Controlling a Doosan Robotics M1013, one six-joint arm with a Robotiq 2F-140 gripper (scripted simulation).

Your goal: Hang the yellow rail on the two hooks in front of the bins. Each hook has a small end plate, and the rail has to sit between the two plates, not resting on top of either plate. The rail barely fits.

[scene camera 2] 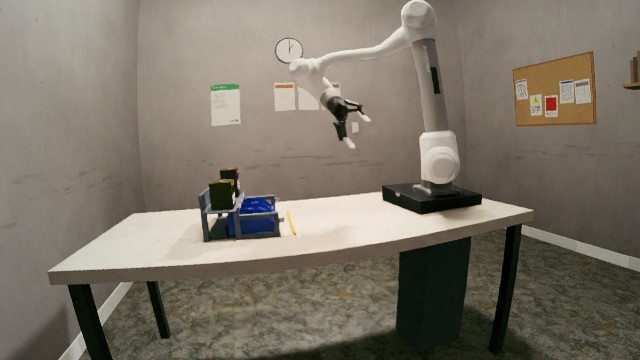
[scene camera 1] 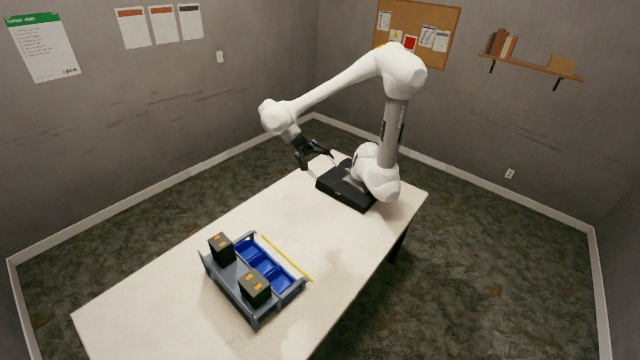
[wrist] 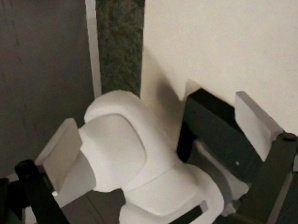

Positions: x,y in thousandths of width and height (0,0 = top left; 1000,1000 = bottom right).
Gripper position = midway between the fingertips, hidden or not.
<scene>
My gripper shows in scene camera 2 (563,374), in scene camera 1 (510,479) and in the wrist view (518,533).
</scene>
